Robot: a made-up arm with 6 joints.
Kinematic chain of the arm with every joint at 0, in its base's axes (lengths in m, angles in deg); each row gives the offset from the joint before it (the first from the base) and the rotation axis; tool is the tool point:
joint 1: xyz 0 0 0.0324 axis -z
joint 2: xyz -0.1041 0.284 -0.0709 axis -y
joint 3: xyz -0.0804 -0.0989 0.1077 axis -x
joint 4: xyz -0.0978 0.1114 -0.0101 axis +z
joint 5: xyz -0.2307 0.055 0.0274 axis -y
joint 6: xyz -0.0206 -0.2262 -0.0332 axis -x
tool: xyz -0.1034 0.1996 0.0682
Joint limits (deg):
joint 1: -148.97..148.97
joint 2: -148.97..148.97
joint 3: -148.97..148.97
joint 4: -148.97..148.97
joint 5: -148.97..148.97
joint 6: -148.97..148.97
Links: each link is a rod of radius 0.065 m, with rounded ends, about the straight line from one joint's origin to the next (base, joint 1, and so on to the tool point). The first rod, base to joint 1, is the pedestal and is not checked.
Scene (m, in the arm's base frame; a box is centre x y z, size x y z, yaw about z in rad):
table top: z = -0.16
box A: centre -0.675 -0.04 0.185 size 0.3 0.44 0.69 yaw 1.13
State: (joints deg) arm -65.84 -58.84 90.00 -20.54 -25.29 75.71
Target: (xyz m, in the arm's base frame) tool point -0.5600 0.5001 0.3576
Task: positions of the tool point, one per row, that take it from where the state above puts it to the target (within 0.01 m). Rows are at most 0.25 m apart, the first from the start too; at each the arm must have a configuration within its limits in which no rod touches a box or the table.
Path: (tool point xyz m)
1: -0.2117 -0.2921 0.5090
2: -0.1377 -0.1433 0.5500
3: -0.0498 -0.0011 0.5449
4: 0.0439 0.1222 0.4963
5: 0.1338 0.2178 0.4114
6: 0.2108 0.2814 0.3002
7: 0.1748 0.1789 0.4174
8: 0.0704 0.0879 0.5130
9: -0.0892 0.0406 0.5690
10: -0.2719 0.0615 0.5750
11: -0.4333 0.1590 0.5324
12: -0.5302 0.3195 0.4555
13: -0.5597 0.4164 0.3994
14: -0.5600 0.5001 0.3576

